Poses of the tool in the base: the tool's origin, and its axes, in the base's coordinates. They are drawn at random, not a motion.
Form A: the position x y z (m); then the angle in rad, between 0 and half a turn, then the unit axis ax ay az.
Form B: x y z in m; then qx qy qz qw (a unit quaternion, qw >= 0). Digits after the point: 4 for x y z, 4 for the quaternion.
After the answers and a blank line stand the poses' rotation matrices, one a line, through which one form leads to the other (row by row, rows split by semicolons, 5 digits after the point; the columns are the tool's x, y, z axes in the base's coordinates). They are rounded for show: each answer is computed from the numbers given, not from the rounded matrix.
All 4 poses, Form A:
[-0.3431 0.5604 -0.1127 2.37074 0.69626 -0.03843 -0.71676]
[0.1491 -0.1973 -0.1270 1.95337 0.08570 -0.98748 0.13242]
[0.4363 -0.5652 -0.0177 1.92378 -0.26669 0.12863 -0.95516]
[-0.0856 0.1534 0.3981 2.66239 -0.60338 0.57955 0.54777]
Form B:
[-0.3431 0.5604 -0.1127 0.6452 -0.0356 -0.6642 0.3760]
[0.1491 -0.1973 -0.1270 0.0710 -0.8183 0.1097 0.5598]
[0.4363 -0.5652 -0.0177 -0.2188 0.1055 -0.7835 0.5720]
[-0.0856 0.1534 0.3981 -0.5861 0.5630 0.5321 0.2373]

0.11520 0.45345 -0.88381; -0.54535 -0.71478 -0.43781; -0.83025 0.53242 0.16495
-0.36322 -0.23907 -0.90051; 0.00663 0.96583 -0.25908; 0.93168 -0.10007 -0.34923
-0.24999 0.85011 0.46349; -0.94243 -0.32343 0.08491; 0.22209 -0.41558 0.88202
-0.20023 -0.91255 -0.35659; -0.40743 -0.25344 0.87737; -0.89101 0.32096 -0.32105

